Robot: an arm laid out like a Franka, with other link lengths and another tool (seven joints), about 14 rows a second.
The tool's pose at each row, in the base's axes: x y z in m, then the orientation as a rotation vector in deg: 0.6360 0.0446 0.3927 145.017 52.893 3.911; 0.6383 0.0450 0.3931 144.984 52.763 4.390; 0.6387 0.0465 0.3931 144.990 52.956 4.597; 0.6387 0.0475 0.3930 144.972 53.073 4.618; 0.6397 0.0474 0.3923 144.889 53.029 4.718; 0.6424 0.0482 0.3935 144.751 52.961 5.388; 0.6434 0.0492 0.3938 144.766 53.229 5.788; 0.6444 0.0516 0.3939 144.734 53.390 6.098; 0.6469 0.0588 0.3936 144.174 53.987 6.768; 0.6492 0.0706 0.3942 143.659 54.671 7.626; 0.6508 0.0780 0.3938 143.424 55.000 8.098; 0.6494 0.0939 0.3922 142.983 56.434 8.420; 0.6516 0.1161 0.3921 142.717 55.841 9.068; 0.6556 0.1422 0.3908 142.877 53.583 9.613; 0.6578 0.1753 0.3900 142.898 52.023 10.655; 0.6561 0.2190 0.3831 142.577 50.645 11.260
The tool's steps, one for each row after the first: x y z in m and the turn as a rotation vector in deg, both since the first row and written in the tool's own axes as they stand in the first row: 0.0020 0.0013 -0.0001 -0.173 0.279 0.154; 0.0032 0.0005 -0.0006 -0.157 0.470 0.062; 0.0039 -0.0002 -0.0009 -0.144 0.509 -0.016; 0.0047 0.0002 0.0000 -0.253 0.544 0.007; 0.0071 0.0017 -0.0009 -0.542 0.943 0.124; 0.0085 0.0018 -0.0014 -0.536 1.285 0.016; 0.0108 0.0008 -0.0022 -0.584 1.528 -0.048; 0.0172 -0.0027 -0.0042 -1.054 1.997 -0.478; 0.0263 -0.0091 -0.0089 -1.490 2.631 -0.924; 0.0322 -0.0133 -0.0111 -1.698 2.980 -1.126; 0.0411 -0.0256 -0.0161 -1.722 3.467 -2.131; 0.0567 -0.0394 -0.0243 -2.271 3.692 -1.710; 0.0762 -0.0553 -0.0325 -2.914 3.520 -0.093; 0.0986 -0.0768 -0.0442 -3.552 3.844 1.114; 0.1252 -0.1103 -0.0553 -4.351 3.839 2.047
